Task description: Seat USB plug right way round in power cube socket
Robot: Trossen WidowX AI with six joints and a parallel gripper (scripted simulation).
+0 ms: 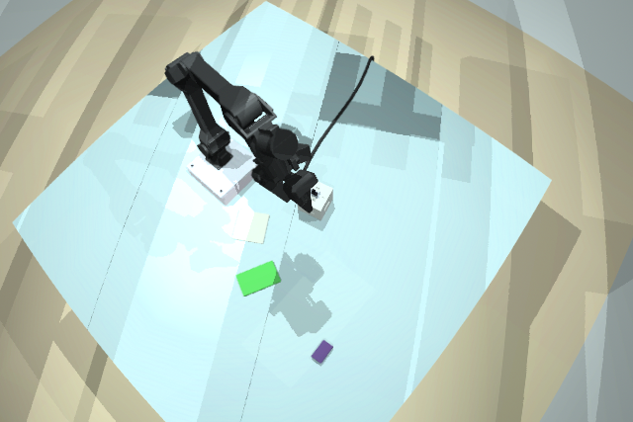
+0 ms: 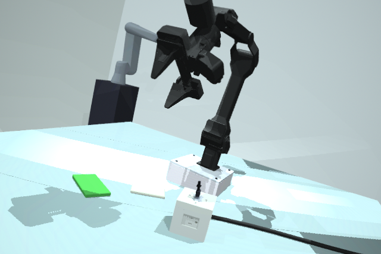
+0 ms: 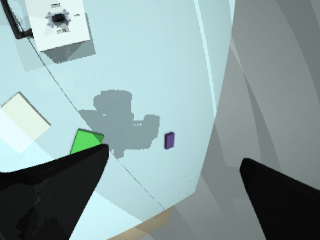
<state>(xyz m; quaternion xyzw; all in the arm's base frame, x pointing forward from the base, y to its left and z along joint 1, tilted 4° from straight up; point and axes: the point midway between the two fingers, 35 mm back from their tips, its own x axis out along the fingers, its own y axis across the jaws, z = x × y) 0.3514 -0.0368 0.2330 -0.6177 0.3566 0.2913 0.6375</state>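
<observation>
My gripper tip is 5 cm past the USB plug, 11 cm to the right of it and 18 cm above it. Also, from my gripper tip: pale flat card 15 cm behind, 6 cm to the right, 27 cm below; green flat card 3 cm behind, 16 cm to the right, 27 cm below; USB socket 5 cm behind, 11 cm to the left, 21 cm below.
</observation>
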